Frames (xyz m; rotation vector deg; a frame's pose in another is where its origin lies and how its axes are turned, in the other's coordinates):
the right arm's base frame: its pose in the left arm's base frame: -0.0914 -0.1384 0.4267 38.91 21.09 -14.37
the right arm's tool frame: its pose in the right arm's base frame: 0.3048 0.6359 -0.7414 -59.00 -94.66 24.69
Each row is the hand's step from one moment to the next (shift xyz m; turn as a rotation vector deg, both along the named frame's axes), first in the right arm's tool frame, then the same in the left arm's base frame.
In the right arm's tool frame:
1: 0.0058 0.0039 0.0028 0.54 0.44 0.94
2: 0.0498 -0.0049 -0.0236 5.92 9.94 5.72
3: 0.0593 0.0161 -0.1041 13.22 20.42 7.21
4: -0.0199 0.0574 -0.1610 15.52 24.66 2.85
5: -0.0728 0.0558 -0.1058 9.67 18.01 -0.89
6: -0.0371 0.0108 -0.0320 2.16 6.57 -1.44
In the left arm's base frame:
1: 0.0014 0.0059 0.0044 -0.41 0.95 0.55
2: 0.0374 -0.0048 0.0405 1.30 12.48 3.03
3: 0.1166 -0.0240 0.0211 6.89 23.66 6.03
4: 0.1489 -0.0338 -0.0793 13.05 25.64 5.43
5: 0.0814 -0.0198 -0.1122 11.37 16.92 1.73
6: 0.0164 -0.0144 -0.0452 4.55 5.34 -0.87

